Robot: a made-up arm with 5 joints.
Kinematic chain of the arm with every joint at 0, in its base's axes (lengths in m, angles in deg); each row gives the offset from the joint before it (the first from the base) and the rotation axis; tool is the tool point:
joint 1: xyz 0 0 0.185 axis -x
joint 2: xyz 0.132 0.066 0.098 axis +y
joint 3: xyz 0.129 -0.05 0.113 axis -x
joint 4: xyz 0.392 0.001 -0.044 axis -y
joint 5: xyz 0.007 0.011 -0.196 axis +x
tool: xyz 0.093 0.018 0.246
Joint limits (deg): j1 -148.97..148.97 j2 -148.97..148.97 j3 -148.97..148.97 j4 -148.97..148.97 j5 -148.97..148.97
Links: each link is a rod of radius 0.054 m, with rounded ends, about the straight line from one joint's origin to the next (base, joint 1, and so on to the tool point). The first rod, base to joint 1, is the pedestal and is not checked.
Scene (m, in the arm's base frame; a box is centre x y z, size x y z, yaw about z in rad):
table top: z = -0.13
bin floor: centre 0.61 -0.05 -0.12 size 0.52 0.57 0.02 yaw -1
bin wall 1: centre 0.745 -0.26 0.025 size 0.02 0.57 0.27 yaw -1
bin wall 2: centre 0.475 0.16 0.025 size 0.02 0.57 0.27 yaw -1
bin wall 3: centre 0.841 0.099 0.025 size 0.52 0.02 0.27 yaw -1
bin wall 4: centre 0.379 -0.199 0.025 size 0.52 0.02 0.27 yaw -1
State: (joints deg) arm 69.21 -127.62 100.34 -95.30 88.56
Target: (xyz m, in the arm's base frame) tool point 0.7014 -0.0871 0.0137
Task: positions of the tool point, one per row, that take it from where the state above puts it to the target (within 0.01 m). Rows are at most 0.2 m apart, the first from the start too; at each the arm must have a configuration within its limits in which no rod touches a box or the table.
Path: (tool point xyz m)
1: -0.3485 0.2228 0.3913
2: -0.2860 0.3113 0.5004
3: -0.1809 0.3638 0.6135
4: -0.0411 0.3728 0.7137
5: 0.1213 0.3384 0.7833
6: 0.2917 0.2676 0.8078
7: 0.4540 0.1739 0.7777
8: 0.5926 0.0744 0.6914
9: 0.6941 -0.0135 0.5554
10: 0.7488 -0.0749 0.3838
11: 0.7513 -0.1003 0.1959
12: 0.7014 -0.0871 0.0137

